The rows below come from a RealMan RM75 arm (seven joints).
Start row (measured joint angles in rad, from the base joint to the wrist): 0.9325, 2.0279, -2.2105, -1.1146, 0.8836, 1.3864, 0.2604
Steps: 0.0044, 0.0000, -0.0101, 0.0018, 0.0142, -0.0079, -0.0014; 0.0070, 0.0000, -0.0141, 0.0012, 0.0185, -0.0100, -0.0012; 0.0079, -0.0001, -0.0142, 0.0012, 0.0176, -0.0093, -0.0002; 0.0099, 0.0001, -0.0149, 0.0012, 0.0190, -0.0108, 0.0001; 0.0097, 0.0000, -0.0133, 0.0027, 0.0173, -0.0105, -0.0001; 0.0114, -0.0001, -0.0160, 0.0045, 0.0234, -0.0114, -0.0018; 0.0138, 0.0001, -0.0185, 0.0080, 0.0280, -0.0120, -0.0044; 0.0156, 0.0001, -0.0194, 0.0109, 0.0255, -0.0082, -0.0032
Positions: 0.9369, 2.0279, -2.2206, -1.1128, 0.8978, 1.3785, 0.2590; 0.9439, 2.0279, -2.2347, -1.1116, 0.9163, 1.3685, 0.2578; 0.9518, 2.0278, -2.2489, -1.1104, 0.9339, 1.3592, 0.2576; 0.9617, 2.0279, -2.2638, -1.1092, 0.9529, 1.3484, 0.2577; 0.9714, 2.0279, -2.2771, -1.1065, 0.9702, 1.3379, 0.2576; 0.9828, 2.0278, -2.2931, -1.1020, 0.9936, 1.3265, 0.2558; 0.9966, 2.0279, -2.3116, -1.0940, 1.0216, 1.3145, 0.2514; 1.0122, 2.0280, -2.3310, -1.0831, 1.0471, 1.3063, 0.2482
